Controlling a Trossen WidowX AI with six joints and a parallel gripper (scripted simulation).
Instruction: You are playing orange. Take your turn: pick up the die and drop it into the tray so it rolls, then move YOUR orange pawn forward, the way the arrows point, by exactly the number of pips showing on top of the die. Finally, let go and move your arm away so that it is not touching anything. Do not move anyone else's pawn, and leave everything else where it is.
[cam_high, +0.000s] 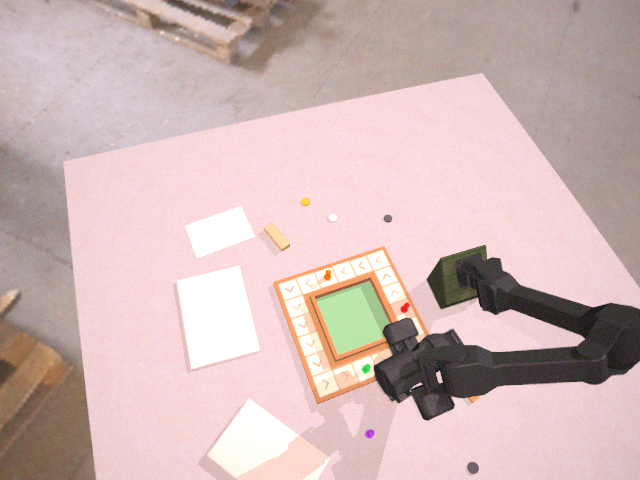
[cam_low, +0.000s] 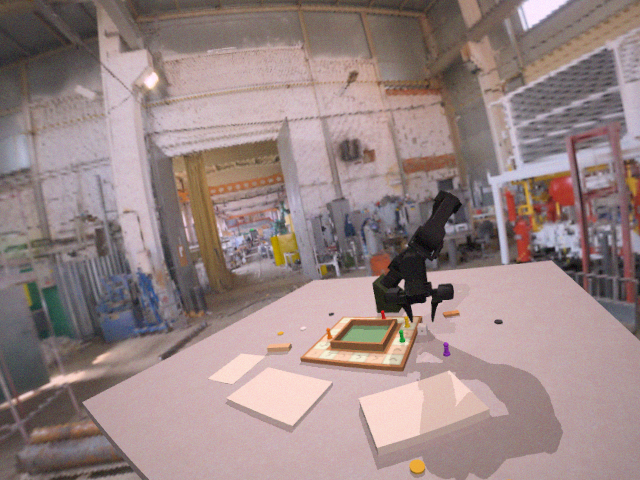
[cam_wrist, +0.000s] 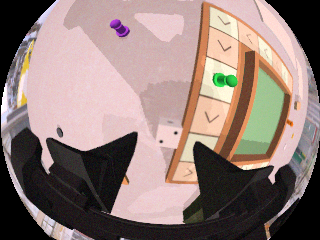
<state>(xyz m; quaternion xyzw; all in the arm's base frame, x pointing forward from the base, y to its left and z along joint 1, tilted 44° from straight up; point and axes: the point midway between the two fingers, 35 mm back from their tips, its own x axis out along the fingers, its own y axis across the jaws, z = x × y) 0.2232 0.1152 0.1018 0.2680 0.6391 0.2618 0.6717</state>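
Right now the white die is 20 mm below my gripper tip. Round my gripper tip: green pawn 70 mm ahead, 50 mm to the right, 10 mm below; then yellow pawn 20 mm behind, 50 mm to the right, 10 mm below; then purple pawn 110 mm ahead, 70 mm to the left, 20 mm below.
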